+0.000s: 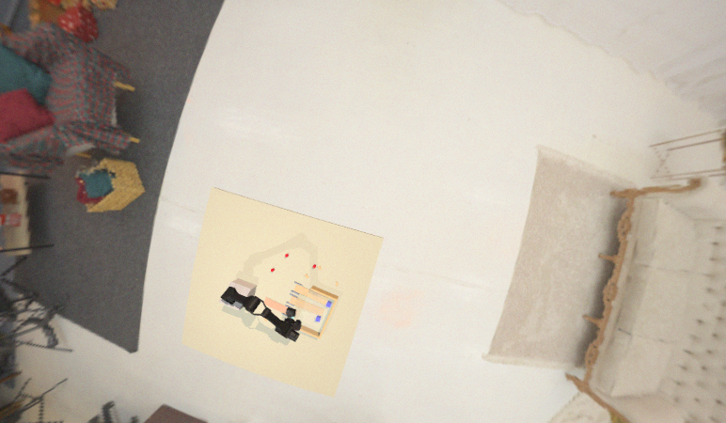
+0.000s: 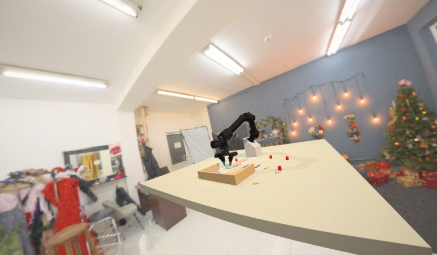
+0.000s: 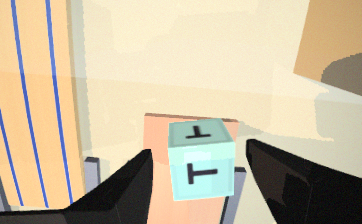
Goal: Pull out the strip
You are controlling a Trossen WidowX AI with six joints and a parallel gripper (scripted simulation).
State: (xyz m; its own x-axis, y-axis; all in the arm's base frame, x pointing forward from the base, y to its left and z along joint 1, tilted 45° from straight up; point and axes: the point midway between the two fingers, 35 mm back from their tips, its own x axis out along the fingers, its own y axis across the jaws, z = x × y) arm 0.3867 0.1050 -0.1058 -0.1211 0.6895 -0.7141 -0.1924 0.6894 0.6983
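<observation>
My gripper tip is now right at the labelled cube. Also, from my gripper tip: salmon-pink strip: 110 mm behind, 20 mm below.
</observation>
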